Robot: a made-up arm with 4 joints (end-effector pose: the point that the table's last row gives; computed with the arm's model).
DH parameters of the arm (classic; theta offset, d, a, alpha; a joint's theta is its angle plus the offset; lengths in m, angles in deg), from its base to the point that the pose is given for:
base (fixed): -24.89 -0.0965 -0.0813 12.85
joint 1: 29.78 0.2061 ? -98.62
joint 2: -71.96 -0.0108 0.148 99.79
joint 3: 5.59 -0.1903 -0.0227 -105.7
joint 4: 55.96 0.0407 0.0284 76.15
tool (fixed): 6.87 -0.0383 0 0
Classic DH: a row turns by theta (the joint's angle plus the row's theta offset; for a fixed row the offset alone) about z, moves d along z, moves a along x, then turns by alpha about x.
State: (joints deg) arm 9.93 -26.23 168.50 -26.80
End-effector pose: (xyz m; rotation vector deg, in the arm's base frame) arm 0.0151 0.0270 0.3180 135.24 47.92 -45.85
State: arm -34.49 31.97 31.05 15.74
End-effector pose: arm 0.0477 -0.0585 -0.0146 -33.46 33.01 -1.96
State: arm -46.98 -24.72 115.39 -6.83
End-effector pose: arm 0.0171 -0.1284 0.2701 -137.69 -1.87 13.52
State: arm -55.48 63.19 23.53 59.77
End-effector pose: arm -0.0661 0.0004 -0.0891 13.99 106.69 -3.54
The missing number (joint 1, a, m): -0.0752
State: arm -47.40 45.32 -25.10 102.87
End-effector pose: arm 0.0215 -0.0028 0.0031 75.04 115.72 -2.54
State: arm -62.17 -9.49 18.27 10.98
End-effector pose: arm 0.0268 -0.1414 0.1470 -38.20 7.84 -47.80
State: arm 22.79 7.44 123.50 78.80
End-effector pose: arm 0.0771 0.0232 0.1991 -129.26 -12.51 -17.87
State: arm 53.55 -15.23 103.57 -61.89
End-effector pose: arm -0.0620 0.1270 0.2458 51.55 131.41 -74.73
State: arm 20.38 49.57 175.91 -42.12
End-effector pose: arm 0.0687 0.0784 -0.0300 47.86 56.07 -121.40
